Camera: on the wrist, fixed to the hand. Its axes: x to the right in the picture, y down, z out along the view.
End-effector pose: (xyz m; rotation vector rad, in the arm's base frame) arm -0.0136 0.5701 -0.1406 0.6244 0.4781 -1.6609
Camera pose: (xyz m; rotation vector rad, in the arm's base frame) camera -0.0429 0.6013 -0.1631 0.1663 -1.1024 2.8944
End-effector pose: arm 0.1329 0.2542 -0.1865 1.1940 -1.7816 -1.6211
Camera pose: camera 0.1725 0.2428 -0.2118 -1.8860 0.3510 1.8087
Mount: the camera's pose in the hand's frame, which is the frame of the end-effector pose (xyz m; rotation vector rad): -0.0059 -0.0351 -0.0328 -0.1980 -0.1566 -1.5213
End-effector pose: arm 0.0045 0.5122 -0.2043 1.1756 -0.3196 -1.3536
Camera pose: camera 0.0078 0.5398 -0.2439 1.0955 0.7821 -2.6781
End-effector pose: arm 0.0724 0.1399 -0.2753 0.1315 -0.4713 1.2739
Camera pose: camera 0.1129 0.1357 -0.3015 0.3365 -0.4514 -0.2748
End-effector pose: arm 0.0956 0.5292 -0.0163 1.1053 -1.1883 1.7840
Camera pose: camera 0.1203 0.5708 -0.0170 1.4066 -0.2698 0.3926
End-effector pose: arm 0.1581 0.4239 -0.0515 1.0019 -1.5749 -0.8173
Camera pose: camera 0.1975 0.4143 -0.0780 1.9780 -0.5534 -2.0138
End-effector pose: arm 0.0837 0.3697 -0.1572 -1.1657 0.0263 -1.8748
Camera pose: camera 0.0372 0.3813 -0.1641 1.2026 0.7677 2.2414
